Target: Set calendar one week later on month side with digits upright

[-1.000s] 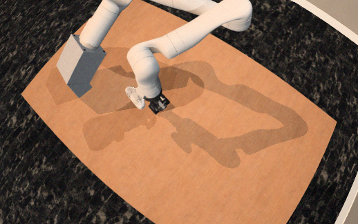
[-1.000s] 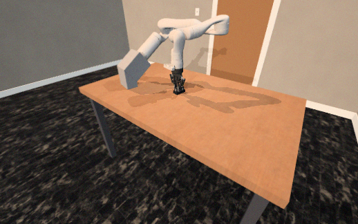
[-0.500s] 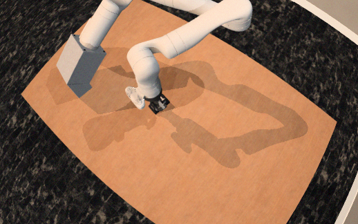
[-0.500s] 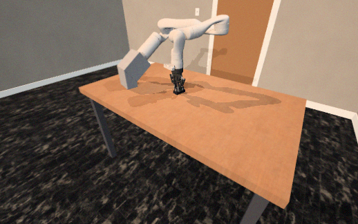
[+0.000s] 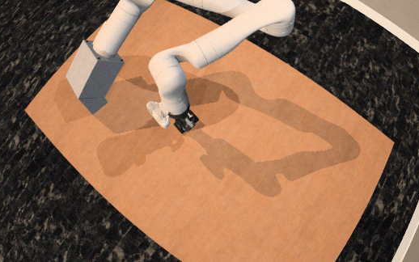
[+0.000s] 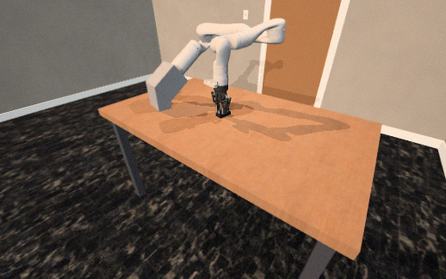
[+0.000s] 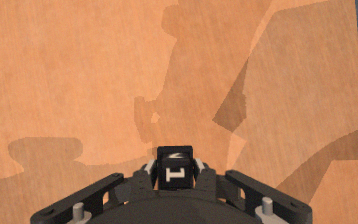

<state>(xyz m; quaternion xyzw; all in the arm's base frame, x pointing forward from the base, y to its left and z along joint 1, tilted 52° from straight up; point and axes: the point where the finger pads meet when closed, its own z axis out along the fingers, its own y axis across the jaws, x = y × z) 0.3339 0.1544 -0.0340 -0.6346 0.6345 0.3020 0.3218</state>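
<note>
The black calendar tray lies 20 mm to the left of my hand and 30 mm below it.
</note>
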